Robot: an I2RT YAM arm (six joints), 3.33 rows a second.
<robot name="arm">
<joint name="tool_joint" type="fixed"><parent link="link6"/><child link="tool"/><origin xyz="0 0 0" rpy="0 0 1.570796"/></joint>
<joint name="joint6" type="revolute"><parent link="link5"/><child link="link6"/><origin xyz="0.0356 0 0.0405" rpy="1.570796 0 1.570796"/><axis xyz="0 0 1"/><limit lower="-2.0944" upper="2.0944"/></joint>
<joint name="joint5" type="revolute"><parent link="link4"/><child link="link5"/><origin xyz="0.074 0.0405 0.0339" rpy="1.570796 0 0"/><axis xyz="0 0 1"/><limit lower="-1.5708" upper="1.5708"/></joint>
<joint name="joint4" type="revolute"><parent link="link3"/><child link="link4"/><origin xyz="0.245 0.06 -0.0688" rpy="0 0 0"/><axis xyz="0 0 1"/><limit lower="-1.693" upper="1.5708"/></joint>
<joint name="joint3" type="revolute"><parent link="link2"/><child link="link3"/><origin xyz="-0.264 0 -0.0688" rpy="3.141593 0 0"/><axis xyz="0 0 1"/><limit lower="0" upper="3.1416"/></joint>
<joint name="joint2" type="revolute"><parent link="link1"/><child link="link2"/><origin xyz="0.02 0.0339 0.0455" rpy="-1.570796 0 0"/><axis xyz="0 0 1"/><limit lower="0" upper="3.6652"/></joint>
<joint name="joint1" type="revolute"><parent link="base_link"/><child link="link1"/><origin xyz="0 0 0.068" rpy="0 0 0"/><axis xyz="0 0 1"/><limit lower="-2.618" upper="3.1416"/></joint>
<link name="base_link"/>
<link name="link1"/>
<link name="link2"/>
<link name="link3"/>
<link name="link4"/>
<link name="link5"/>
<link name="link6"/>
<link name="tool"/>
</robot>
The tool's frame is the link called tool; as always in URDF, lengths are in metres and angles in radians.
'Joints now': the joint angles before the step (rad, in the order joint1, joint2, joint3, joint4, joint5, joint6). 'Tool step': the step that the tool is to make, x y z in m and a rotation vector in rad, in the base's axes. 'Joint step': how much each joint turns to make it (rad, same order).
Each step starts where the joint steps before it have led.
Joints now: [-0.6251 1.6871 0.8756 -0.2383 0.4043 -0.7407]
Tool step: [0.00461 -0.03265 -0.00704 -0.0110 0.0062 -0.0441]
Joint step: [-0.0702 0.0984 0.0819 0.0307 -0.0024 -0.0313]
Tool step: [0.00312 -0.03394 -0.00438 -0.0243 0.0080 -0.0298]
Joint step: [-0.0657 0.0908 0.0916 0.0276 0.0013 -0.0466]
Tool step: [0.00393 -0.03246 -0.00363 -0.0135 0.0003 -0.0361]
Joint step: [-0.0531 0.0911 0.1082 0.0005 -0.0010 -0.0212]
